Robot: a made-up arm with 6 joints.
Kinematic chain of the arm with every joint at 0, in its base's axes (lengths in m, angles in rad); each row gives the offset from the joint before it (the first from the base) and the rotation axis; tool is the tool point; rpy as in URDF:
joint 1: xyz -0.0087 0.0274 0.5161 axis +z
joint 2: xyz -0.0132 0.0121 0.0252 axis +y
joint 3: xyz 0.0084 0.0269 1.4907 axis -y
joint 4: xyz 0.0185 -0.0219 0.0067 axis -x
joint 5: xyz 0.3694 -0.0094 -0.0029 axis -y
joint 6: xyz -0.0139 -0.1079 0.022 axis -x
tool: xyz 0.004 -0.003 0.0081 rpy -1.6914 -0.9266 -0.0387
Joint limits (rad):
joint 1: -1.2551..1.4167
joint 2: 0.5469..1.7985
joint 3: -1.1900..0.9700
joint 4: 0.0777..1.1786
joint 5: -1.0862..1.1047
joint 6: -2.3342..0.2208
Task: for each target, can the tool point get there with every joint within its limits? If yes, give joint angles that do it. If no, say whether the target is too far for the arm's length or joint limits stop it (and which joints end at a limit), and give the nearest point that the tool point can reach.
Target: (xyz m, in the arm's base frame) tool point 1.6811 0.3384 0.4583
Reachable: yes | joints 0.2250 1.4138 0.2936 0.6061 -0.4364 -1.1224
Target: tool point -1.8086 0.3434 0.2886
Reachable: no: joint limits stop it (at a limit: joint 1, joint 2, joint 3, joint 4, joint 6) | nearest point 0.1591 1.0699 0.0109 | short by 2.116 m
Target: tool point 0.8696 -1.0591 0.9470
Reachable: yes | joints -0.8350 1.0223 -0.4362 0.5925 0.0583 -1.5097
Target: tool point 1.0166 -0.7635 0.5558
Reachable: yes | joints -0.5802 1.3045 -0.7578 0.2527 -0.6254 -1.7536
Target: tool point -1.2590 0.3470 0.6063
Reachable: no: joint limits stop it (at a limit: joint 1, joint 3, joint 4, joint 6) | nearest point 0.1627 1.0752 1.0509 | short by 1.658 m
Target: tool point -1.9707 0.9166 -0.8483
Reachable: no: too far | nearest point 0.1745 1.1831 -0.1279 | short by 2.279 m
